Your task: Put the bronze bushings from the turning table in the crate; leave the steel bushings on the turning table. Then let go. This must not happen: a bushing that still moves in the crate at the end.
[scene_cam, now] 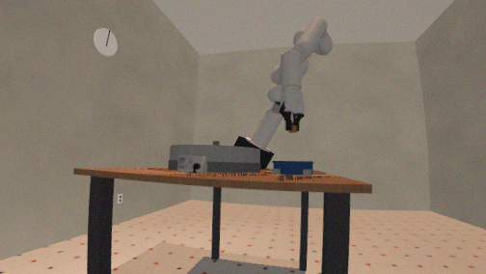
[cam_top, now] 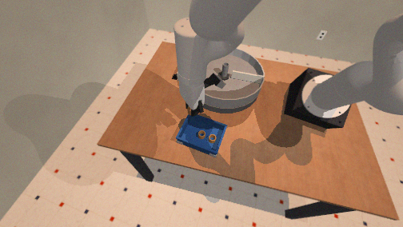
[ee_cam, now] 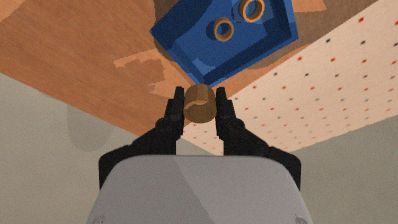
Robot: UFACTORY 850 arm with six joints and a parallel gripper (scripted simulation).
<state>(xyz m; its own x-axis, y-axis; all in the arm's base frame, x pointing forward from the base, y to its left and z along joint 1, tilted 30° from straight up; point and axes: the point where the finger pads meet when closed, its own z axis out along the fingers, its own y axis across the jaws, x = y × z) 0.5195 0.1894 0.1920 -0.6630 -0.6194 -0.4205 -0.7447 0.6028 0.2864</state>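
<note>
My hand is 170 mm above the blue crate, 50 mm past it and 10 mm to the right of it. Round my hand: grey turning table 360 mm to the right, 140 mm below, 60 mm behind.
</note>
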